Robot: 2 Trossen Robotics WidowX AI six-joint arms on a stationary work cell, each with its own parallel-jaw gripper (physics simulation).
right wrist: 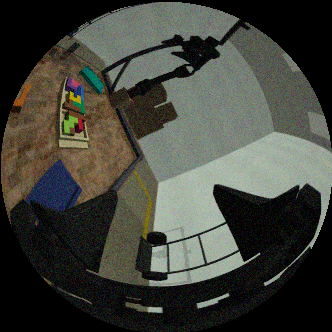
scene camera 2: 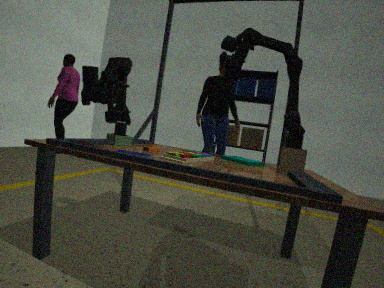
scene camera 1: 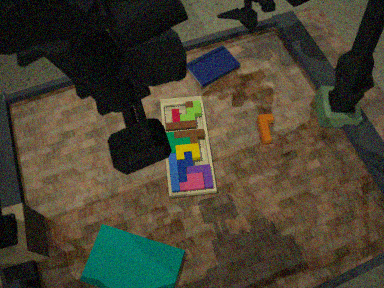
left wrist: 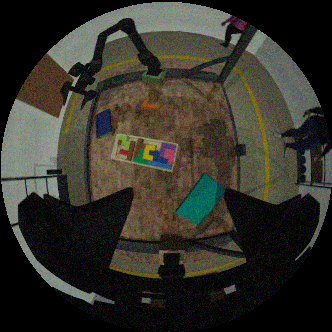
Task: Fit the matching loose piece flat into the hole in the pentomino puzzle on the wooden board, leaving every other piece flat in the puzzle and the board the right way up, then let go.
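Frame: origin at the left arm's base, x right, y ahead, z up, level; metres.
Where they show: left gripper, between the fingertips: [right wrist: 165, 46] [scene camera 2: 226, 85] [scene camera 1: 151, 121] [left wrist: 180, 193]; right gripper, between the fingertips: [right wrist: 165, 192] [scene camera 2: 129, 99] [left wrist: 72, 107]; left arm's base, origin of its link: [right wrist: 128, 94] [scene camera 1: 0, 232] [left wrist: 170, 257]; right arm's base, origin of its link: [scene camera 2: 119, 135] [scene camera 1: 341, 102] [left wrist: 153, 71].
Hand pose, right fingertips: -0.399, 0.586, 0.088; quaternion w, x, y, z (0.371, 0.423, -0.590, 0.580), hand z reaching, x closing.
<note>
Things, the pixels of their top centre, and the offset from my right fingertips, as dx, dy, dz.
- orange loose piece, centre of its top: [scene camera 1: 268, 126] [left wrist: 150, 103] +0.290, +0.063, -0.184
- yellow piece, centre of its top: [scene camera 1: 187, 151] [right wrist: 74, 97] [left wrist: 148, 151] +0.297, -0.162, -0.178
- dark blue slab, centre of its top: [right wrist: 54, 195] [scene camera 1: 212, 64] [scene camera 2: 133, 153] [left wrist: 101, 122] +0.048, -0.008, -0.192
- teal slab, centre of its top: [scene camera 1: 132, 265] [left wrist: 201, 200] [scene camera 2: 242, 158] [right wrist: 93, 77] +0.520, -0.355, -0.185
An orange loose piece [scene camera 1: 265, 129] [left wrist: 151, 105] [right wrist: 20, 100], a bar with a short foot, lies on the table, apart from the puzzle. The wooden board [scene camera 1: 192, 193] [left wrist: 145, 166] [right wrist: 73, 144] lies with its coloured pieces facing up. A pale gap [scene camera 1: 204, 151] shows beside the yellow piece [scene camera 1: 184, 150] [left wrist: 148, 153]. My left gripper [left wrist: 180, 193] is open and empty, pointing down high above the table; in scene camera 1 it hides some table left of the board. My right gripper [right wrist: 165, 192] is open and empty, raised beyond the table edge, away from the board.
A dark blue slab [scene camera 1: 213, 66] [left wrist: 104, 123] [right wrist: 54, 187] lies near the table's far edge in scene camera 1. A teal slab [scene camera 1: 135, 257] [left wrist: 201, 199] [right wrist: 92, 79] lies lower left there. The right arm's green base block [scene camera 1: 330, 112] [left wrist: 154, 76] stands at the right. People stand beyond the table.
</note>
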